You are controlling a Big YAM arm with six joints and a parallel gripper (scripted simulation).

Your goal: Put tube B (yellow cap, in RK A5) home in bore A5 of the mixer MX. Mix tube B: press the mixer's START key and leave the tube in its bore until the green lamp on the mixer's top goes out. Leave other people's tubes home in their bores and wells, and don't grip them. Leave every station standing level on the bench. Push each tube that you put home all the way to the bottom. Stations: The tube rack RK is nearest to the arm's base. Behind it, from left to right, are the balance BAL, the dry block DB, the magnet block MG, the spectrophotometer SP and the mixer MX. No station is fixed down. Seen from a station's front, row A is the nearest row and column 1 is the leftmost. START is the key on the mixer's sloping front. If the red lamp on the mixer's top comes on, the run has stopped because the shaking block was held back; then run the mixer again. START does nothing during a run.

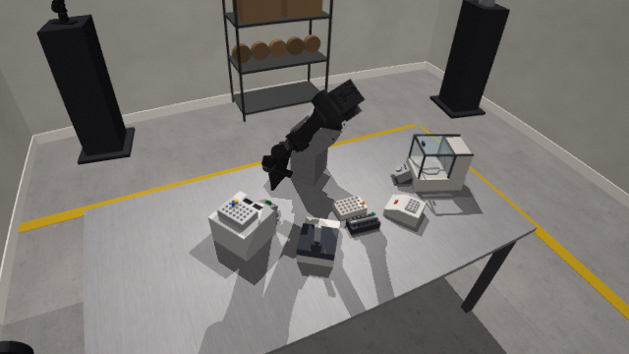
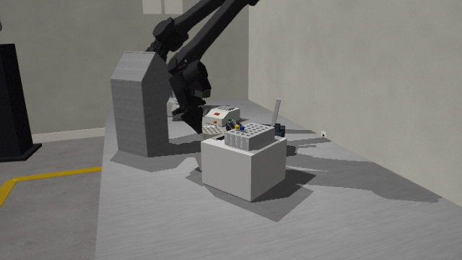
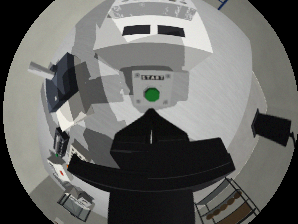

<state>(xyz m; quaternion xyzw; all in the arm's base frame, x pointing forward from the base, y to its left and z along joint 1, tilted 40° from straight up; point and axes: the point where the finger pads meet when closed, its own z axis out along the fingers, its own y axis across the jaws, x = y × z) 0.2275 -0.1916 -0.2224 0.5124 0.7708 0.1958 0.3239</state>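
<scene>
Now: hand 60 mm above the green start key, 20 mm to the left of it and 20 mm short of it. The rest, counted from my hand: black magnet block (340 mm to the left, 190 mm ahead, 100 mm below); grey shaking block (160 mm to the right, 130 mm ahead, 30 mm above); tube rack RK (320 mm to the left, 110 mm below, 80 mm ahead).
</scene>
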